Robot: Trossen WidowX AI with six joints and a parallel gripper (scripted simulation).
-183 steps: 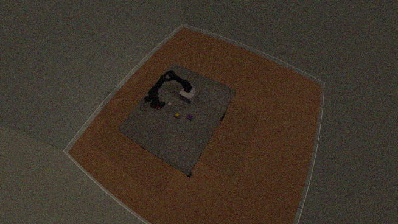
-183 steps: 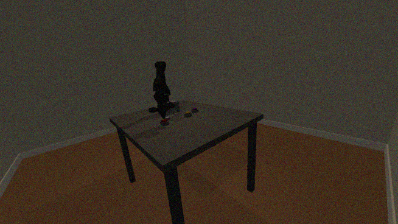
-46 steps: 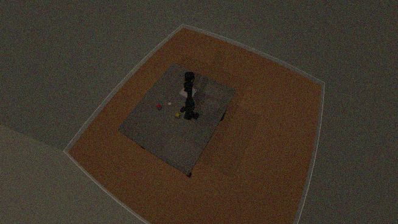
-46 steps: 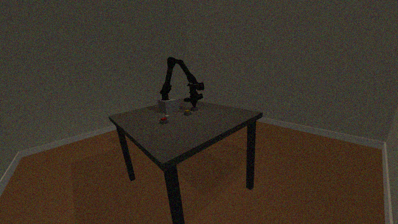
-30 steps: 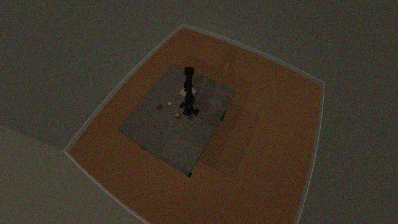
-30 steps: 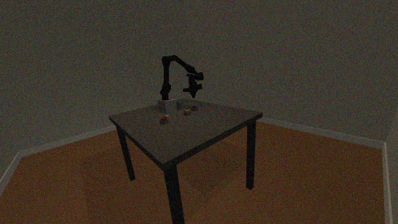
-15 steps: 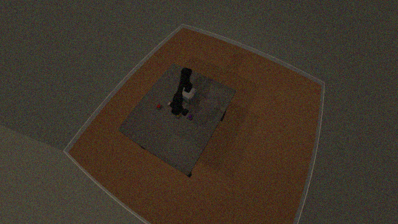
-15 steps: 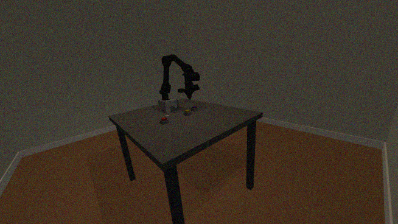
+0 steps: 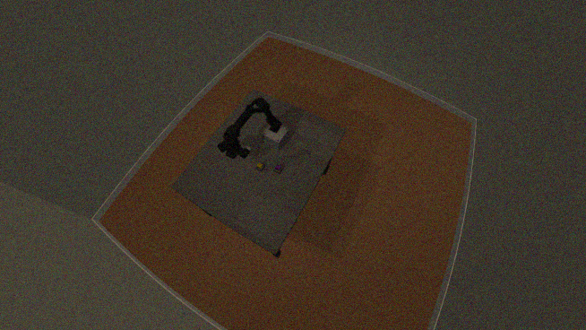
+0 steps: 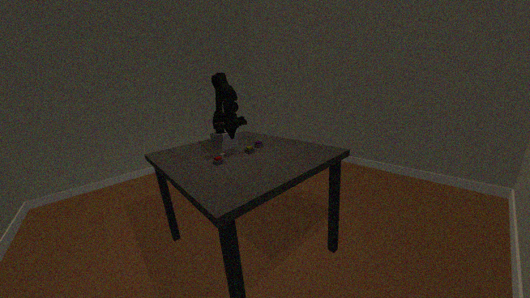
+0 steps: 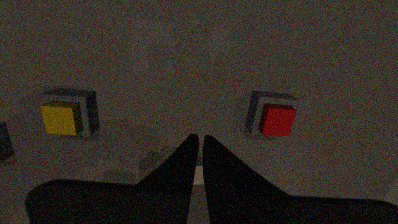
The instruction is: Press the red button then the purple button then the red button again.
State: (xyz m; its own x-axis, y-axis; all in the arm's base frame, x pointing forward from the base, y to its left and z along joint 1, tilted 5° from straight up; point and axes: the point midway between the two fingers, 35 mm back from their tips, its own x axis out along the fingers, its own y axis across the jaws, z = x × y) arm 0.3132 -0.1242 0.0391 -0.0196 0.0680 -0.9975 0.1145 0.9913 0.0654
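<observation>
Right now the red button is 10 cm below my gripper tip, 9 cm to the right of it and 3 cm behind it. Also, from my gripper tip: yellow button 14 cm to the left, 10 cm below, 3 cm behind; small white block 12 cm below, 12 cm behind, 1 cm to the right; purple button 27 cm to the left, 10 cm below, 7 cm behind.
</observation>
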